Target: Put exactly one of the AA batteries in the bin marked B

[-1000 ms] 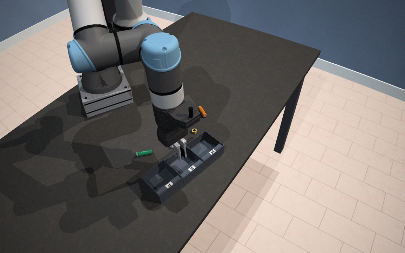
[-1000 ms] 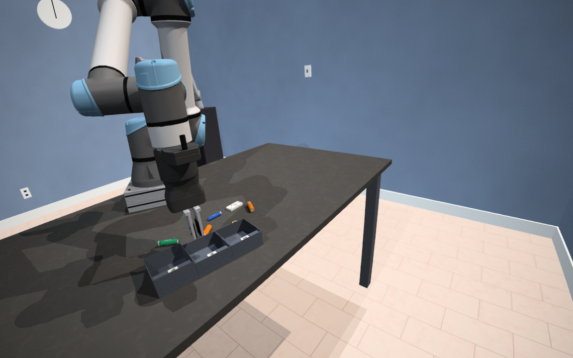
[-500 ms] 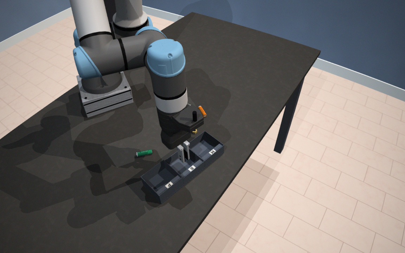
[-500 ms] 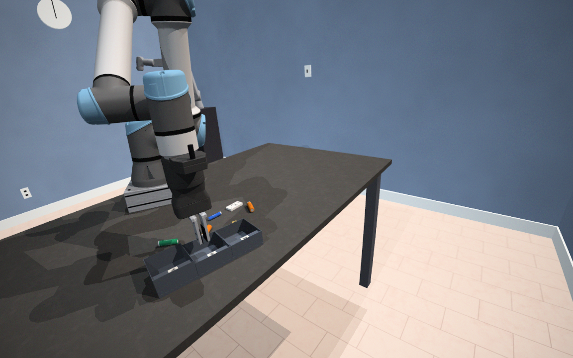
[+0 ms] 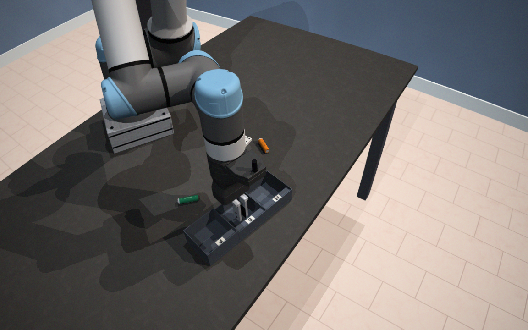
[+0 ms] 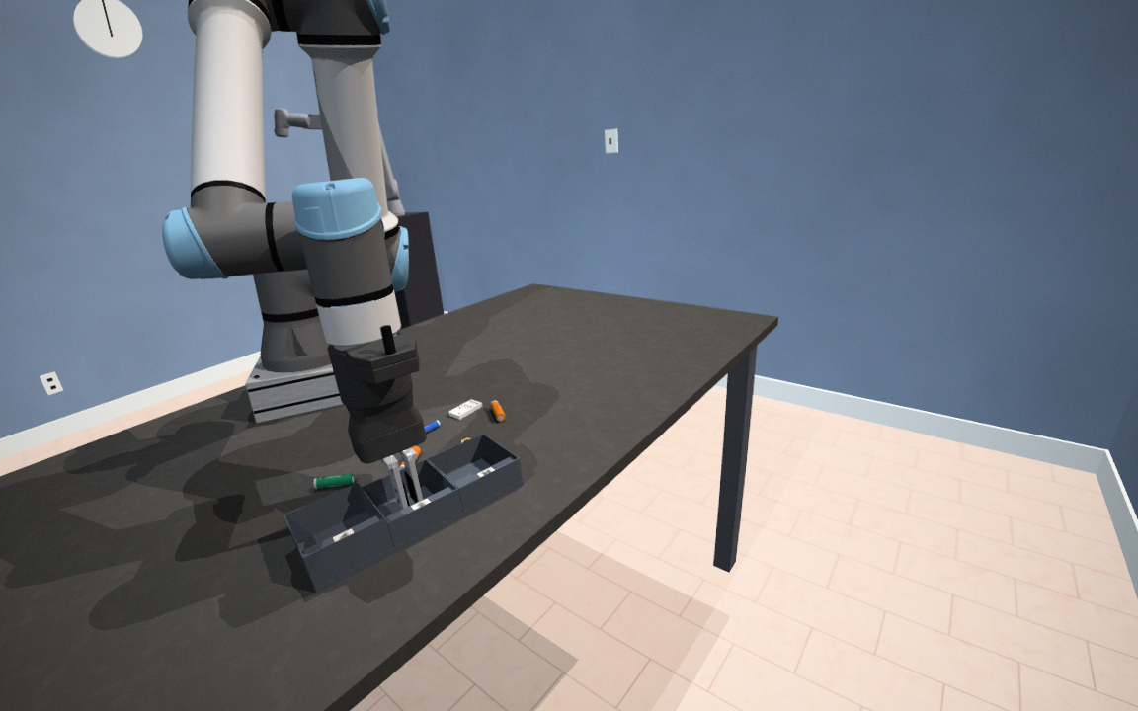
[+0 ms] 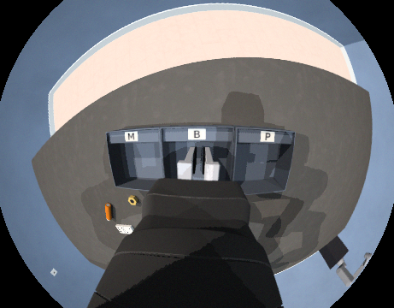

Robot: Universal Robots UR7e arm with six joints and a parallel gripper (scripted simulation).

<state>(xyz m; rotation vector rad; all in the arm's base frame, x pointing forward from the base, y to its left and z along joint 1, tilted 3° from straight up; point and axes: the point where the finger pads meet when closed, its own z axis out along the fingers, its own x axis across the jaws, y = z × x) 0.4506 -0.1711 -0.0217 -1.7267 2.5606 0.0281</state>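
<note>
Right now the bin is 20 mm below my hand. Also, from my hand: brass nut: 50 mm behind, 150 mm to the left, 40 mm below; green battery: 150 mm behind, 30 mm below; blue battery: 130 mm behind, 150 mm to the left, 40 mm below.
</note>
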